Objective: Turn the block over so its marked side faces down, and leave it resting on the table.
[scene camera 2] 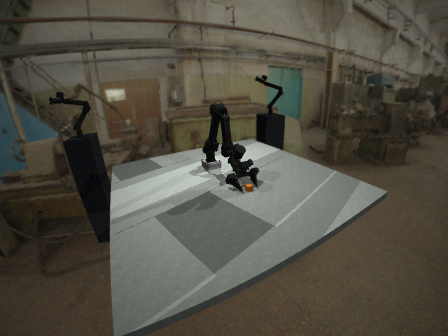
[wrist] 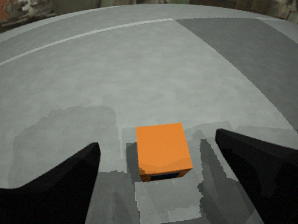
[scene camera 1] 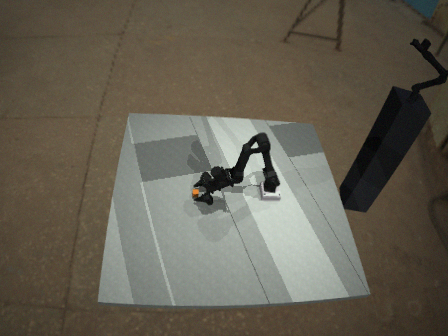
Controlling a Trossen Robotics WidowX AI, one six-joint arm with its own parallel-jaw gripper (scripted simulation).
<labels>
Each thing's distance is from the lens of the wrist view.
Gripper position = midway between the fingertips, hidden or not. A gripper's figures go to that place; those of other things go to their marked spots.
my gripper (wrist: 159, 142): 10 cm
orange block (wrist: 163, 154): 8 cm
</labels>
